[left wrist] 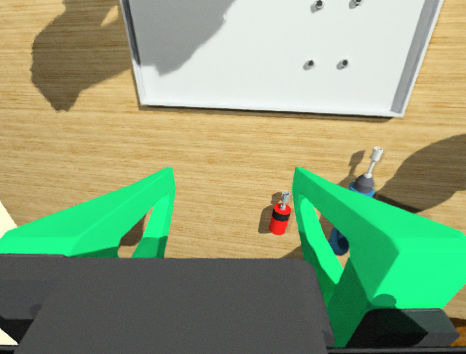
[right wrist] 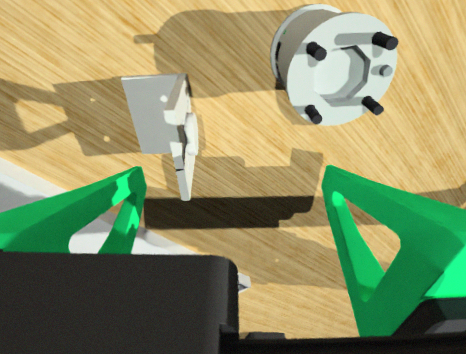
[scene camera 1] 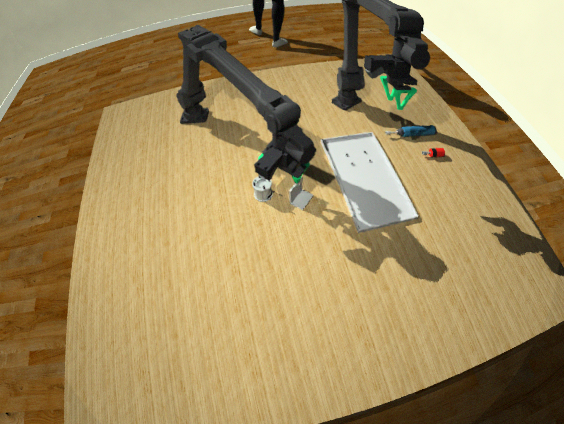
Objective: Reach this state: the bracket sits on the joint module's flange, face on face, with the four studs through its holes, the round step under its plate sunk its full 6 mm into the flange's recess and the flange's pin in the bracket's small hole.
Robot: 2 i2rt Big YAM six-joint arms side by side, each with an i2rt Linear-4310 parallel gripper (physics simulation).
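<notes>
The joint module stands upright on the table, its flange up with four dark studs, a recess and a small pin. The grey L-shaped bracket stands apart beside it, one plate flat on the table and the other upright; in the right wrist view the round step faces the module's side. My right gripper is open and empty, above and close to the bracket and the module. My left gripper is partly open and empty, high over the table at the upper right of the scene view.
A white tray with four small nuts lies right of the bracket in the scene view. Beyond it lie a blue driver and a short red tool. A person's legs show behind the table.
</notes>
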